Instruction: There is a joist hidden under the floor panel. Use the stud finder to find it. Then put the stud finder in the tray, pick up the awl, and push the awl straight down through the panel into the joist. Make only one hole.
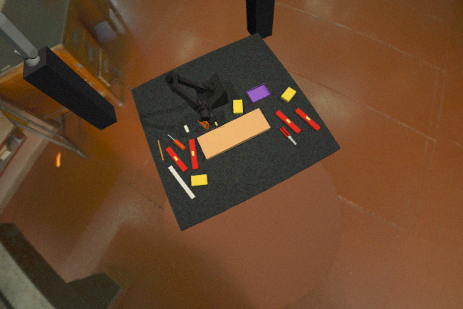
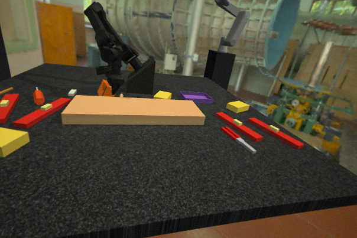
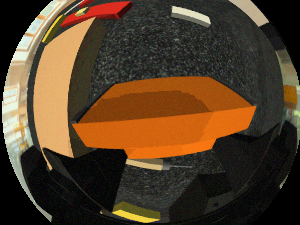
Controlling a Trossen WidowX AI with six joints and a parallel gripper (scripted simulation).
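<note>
Now: gripper tip 5 cm to the right of the awl and 2 cm above it. From my gripper tip the other things lie so: small white block (17 cm to the right, 2 cm below, 1 cm behind); pencil (43 cm to the right, 6 cm ahead, 2 cm below); orange stud finder (1 cm to the right, 1 cm behind).
</note>
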